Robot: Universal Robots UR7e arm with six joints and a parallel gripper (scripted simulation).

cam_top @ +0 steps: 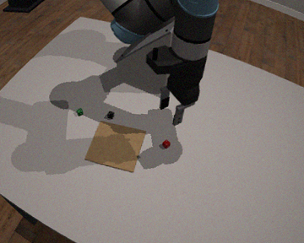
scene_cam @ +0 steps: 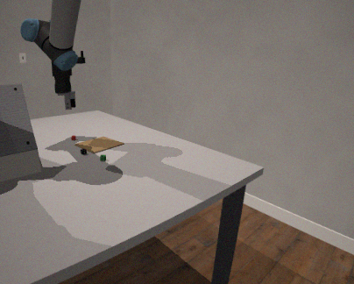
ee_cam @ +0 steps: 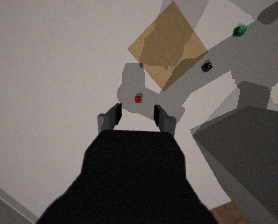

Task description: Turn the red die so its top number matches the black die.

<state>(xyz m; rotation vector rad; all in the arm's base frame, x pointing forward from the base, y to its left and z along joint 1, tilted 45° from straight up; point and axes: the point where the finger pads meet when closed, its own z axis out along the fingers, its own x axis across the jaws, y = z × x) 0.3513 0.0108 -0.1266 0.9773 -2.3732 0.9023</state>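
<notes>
Now: the red die 140 mm below my hand. From my hand the other things lie so: green die (280 mm to the right, 140 mm below, 30 mm behind); then black die (180 mm to the right, 140 mm below, 50 mm behind); then tan mat (150 mm below, 130 mm to the right, 40 mm ahead).
</notes>
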